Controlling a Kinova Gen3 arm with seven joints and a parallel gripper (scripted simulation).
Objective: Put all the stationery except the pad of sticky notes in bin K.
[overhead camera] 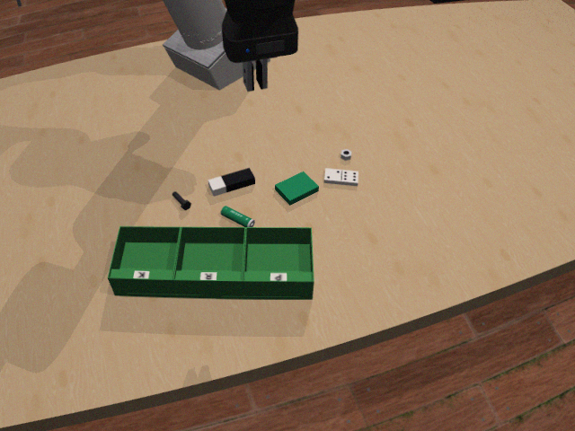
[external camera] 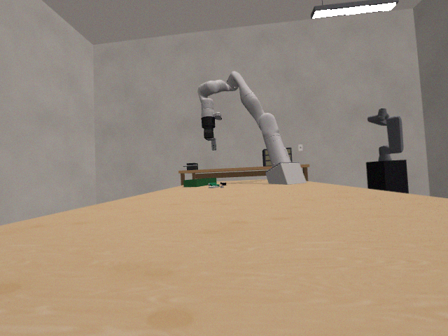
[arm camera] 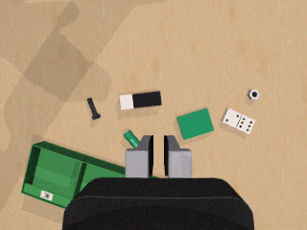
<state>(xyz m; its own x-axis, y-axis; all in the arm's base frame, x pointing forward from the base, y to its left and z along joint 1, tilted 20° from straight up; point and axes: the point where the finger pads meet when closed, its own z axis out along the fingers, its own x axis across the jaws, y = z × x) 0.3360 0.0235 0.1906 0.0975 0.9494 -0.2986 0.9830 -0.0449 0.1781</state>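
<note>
Now: hand 9 cm short of the green tray, 10 cm to the left of it and 20 cm above it. The rest, counted from my hand: black-and-white eraser 5 cm behind, 3 cm to the right, 21 cm below; then sticky notes 6 cm to the left, 21 cm below; then green battery 2 cm ahead, 4 cm to the right, 21 cm below.
</note>
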